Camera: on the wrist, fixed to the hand. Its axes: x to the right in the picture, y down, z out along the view.
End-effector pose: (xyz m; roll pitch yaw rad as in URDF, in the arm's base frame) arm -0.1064 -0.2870 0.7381 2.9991 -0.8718 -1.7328
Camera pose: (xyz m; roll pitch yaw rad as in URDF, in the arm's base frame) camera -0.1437 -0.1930 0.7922 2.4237 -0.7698 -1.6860
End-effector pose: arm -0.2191 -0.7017 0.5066 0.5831 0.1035 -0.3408
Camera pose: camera -0.2012 -0.5956 0.4671 0.0349 0.0496 -0.4334
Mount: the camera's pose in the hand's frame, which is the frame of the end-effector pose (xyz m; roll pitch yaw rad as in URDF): -0.0144 0.0658 -0.0928 -0.5388 -0.0956 -0.0479
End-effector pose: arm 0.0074 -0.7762 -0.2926 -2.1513 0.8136 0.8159
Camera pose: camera 0.0814 -0.8635 -0.2850 -2.5786 0.8201 0.9719
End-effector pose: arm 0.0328 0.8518 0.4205 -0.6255 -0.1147 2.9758
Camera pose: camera 0.0342 0.8526 0.3058 -1.1695 -0.2202 2.9935
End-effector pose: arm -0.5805 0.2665 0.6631 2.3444 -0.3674 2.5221
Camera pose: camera -0.5487 0.2187 0.7624 1.8146 -0.2662 2.4858
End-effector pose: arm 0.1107 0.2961 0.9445 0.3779 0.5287 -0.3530
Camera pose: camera 0.1027 0.4007 0.8983 -0.2051 0.4557 -0.4417
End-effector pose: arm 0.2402 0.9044 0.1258 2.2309 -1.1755 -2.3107
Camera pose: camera 0.3360 0.9605 0.1544 1.7780 -1.0771 -2.4083
